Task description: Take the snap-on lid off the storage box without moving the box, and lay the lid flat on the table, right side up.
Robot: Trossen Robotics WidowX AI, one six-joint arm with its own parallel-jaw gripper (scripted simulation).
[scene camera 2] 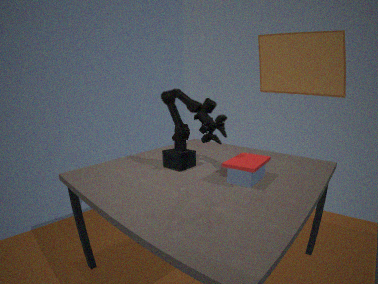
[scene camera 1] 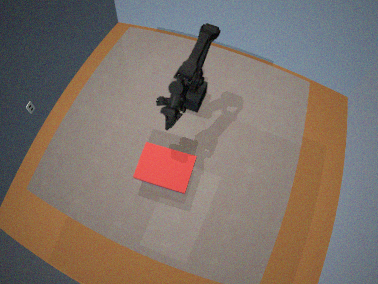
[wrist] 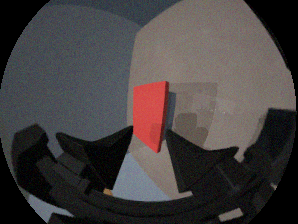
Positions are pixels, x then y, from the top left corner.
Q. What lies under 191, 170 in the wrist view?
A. The gripper.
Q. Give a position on a red lid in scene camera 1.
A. At 160, 166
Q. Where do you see a red lid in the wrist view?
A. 149, 100
